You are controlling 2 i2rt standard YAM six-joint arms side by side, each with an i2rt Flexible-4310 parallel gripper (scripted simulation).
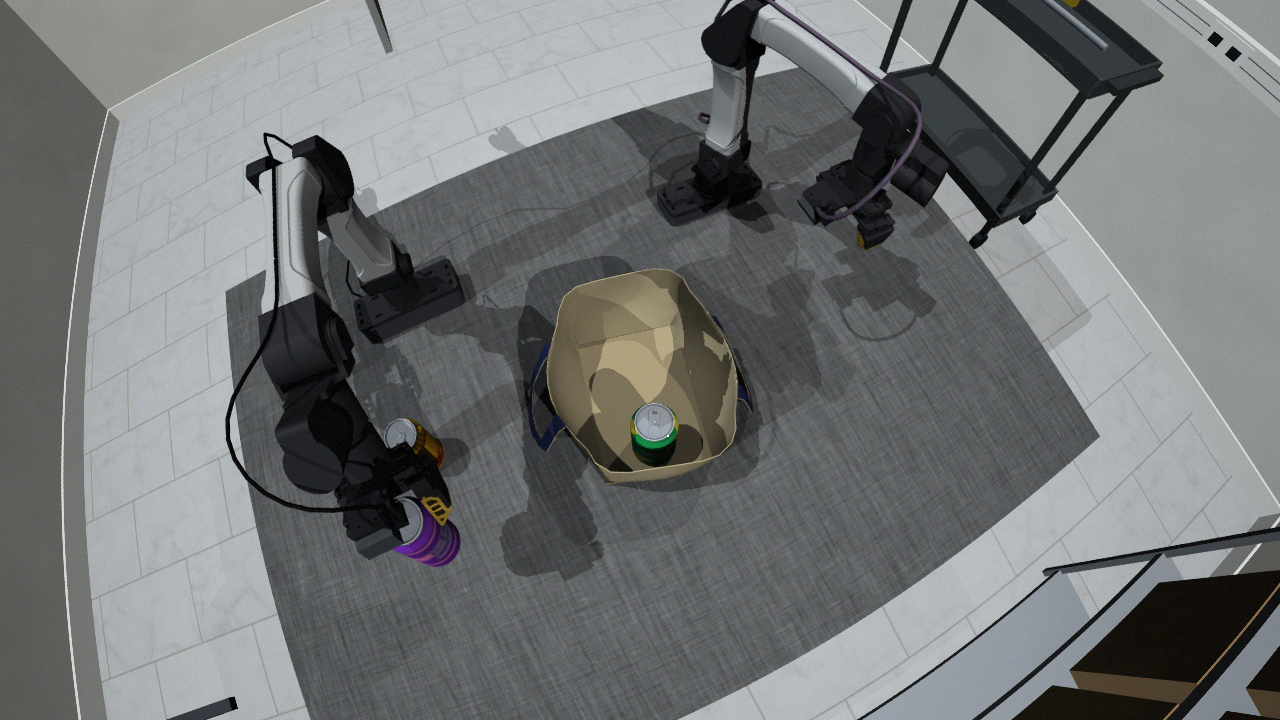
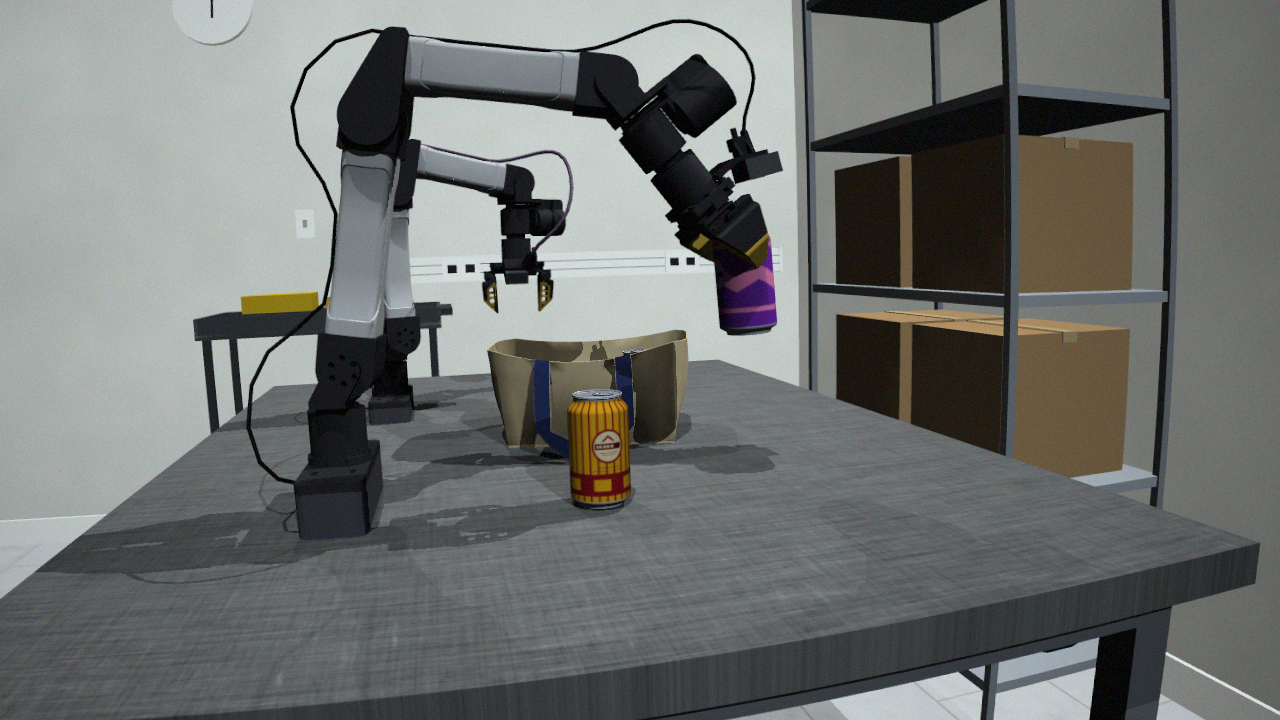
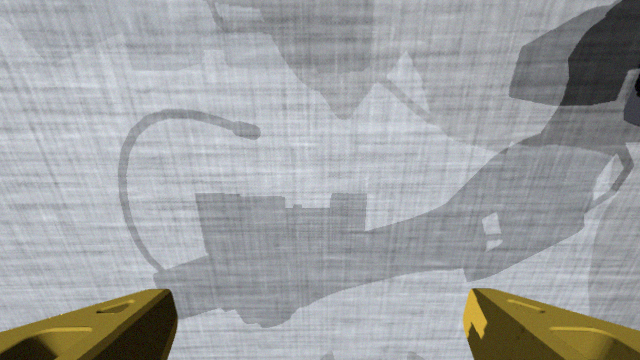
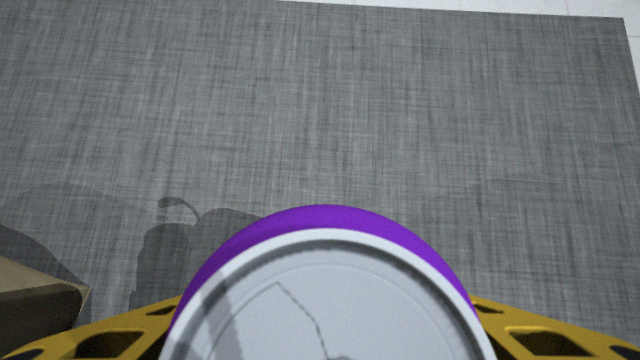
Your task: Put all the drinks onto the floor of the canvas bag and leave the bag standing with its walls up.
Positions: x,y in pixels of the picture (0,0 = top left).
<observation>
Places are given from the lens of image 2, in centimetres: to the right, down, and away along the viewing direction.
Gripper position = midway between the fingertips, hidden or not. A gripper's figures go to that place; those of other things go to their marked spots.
left gripper (image 2: pixel 518 312): -24, -9, 159
right gripper (image 2: pixel 748 264): 12, -11, 92
canvas bag (image 2: pixel 533 381): -15, 3, 113
</observation>
